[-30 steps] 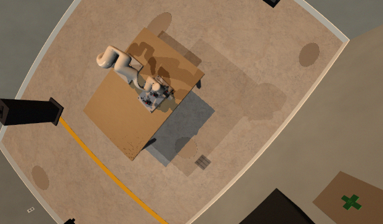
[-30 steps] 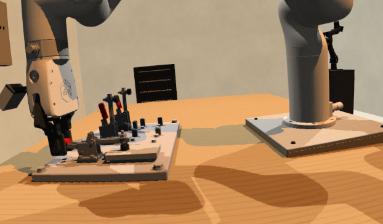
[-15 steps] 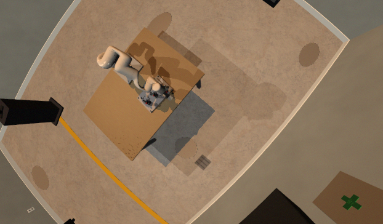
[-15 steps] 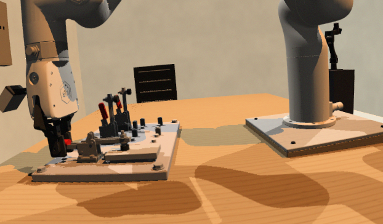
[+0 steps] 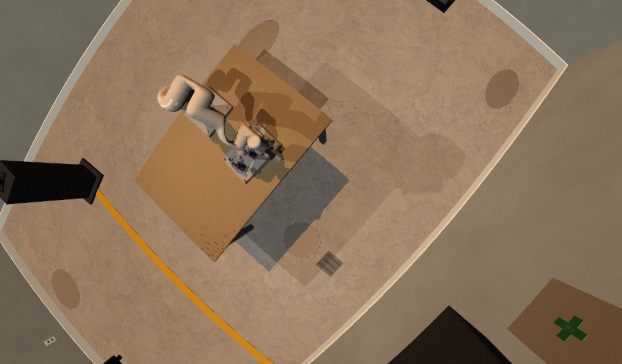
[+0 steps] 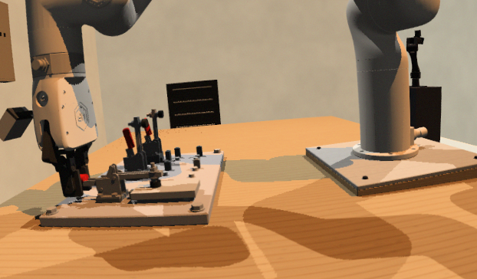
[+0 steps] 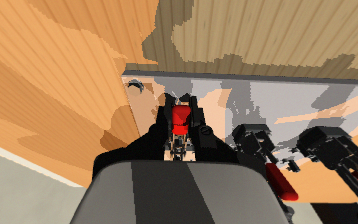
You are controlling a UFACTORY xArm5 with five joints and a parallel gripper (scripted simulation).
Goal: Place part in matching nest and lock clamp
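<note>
My hand is 6 cm past the clamp and 1 cm to the right of it. Round my hand: fixture plate: 11 cm behind, 9 cm to the right, 4 cm below; then flat tan part: 14 cm behind, 3 cm to the left, 2 cm below.
</note>
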